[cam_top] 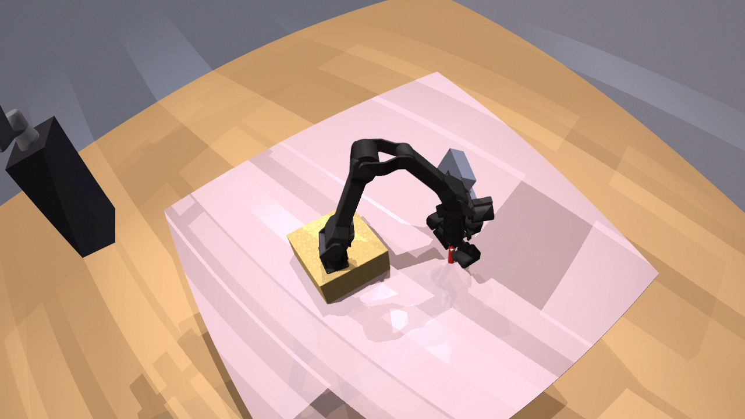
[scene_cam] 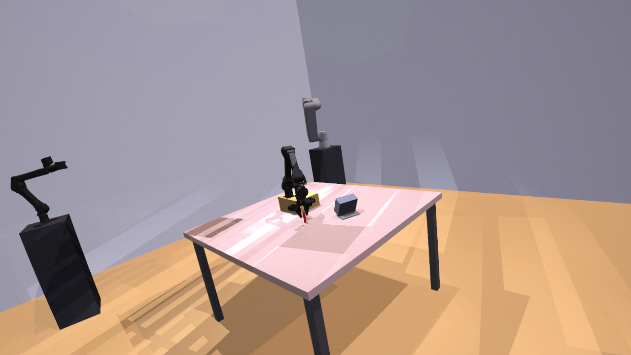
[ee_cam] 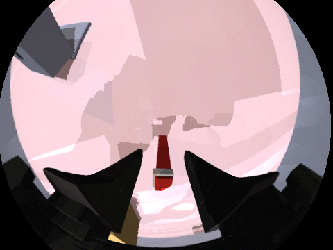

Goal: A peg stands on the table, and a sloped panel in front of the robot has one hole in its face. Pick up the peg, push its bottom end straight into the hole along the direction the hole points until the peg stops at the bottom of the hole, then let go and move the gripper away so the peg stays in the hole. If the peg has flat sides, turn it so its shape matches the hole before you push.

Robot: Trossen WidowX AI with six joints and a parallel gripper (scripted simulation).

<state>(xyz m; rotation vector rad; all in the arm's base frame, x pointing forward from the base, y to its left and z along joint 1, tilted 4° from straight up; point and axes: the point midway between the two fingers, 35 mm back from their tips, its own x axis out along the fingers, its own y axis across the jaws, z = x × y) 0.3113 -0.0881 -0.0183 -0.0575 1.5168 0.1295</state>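
Now: gripper tip 240 mm to the right of the grey sloped panel, 140 mm short of it and 30 mm below it. The rest, counted from my gripper tip: red peg (20 mm above).
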